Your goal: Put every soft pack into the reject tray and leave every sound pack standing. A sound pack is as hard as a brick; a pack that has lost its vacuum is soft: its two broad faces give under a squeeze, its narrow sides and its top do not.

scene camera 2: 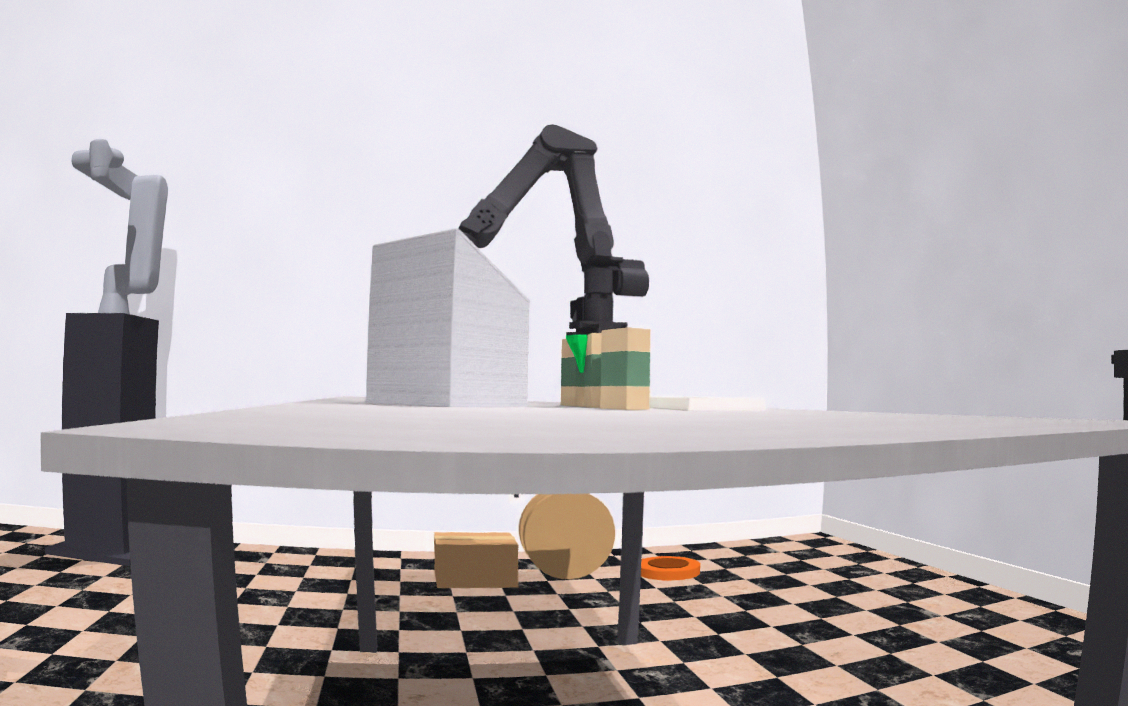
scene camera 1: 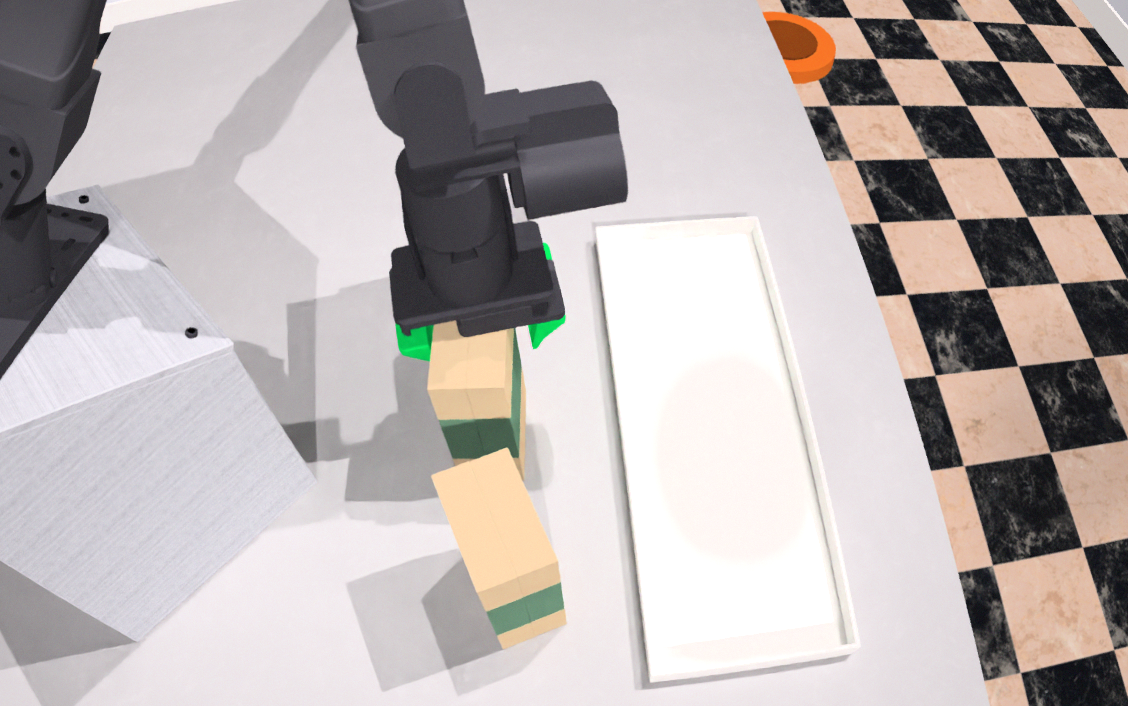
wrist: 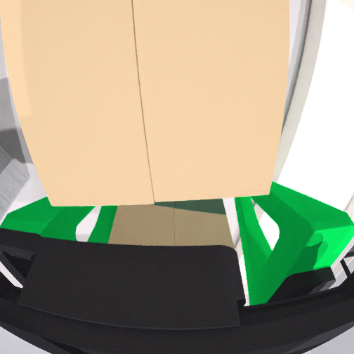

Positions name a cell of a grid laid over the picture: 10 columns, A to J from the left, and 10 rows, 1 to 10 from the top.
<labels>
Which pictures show my gripper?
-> Scene camera 2, scene camera 1 and the wrist view: all of them.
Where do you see a white reject tray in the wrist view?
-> I5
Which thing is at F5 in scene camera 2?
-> My gripper.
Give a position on a white reject tray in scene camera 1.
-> G9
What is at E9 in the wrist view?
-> My gripper.
</labels>
